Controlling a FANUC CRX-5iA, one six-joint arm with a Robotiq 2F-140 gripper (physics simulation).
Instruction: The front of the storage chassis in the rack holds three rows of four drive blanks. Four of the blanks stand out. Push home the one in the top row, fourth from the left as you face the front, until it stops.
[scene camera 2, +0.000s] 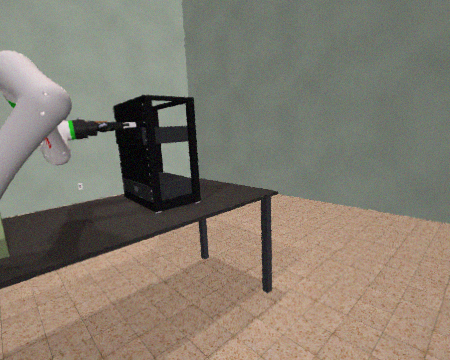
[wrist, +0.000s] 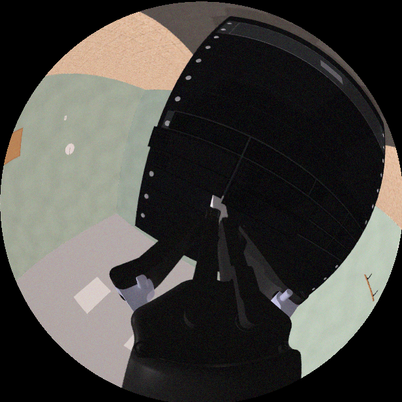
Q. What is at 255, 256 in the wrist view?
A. My gripper.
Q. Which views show the black rack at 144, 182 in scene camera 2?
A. Scene camera 2 and the wrist view: all of them.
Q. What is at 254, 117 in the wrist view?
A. A black rack.
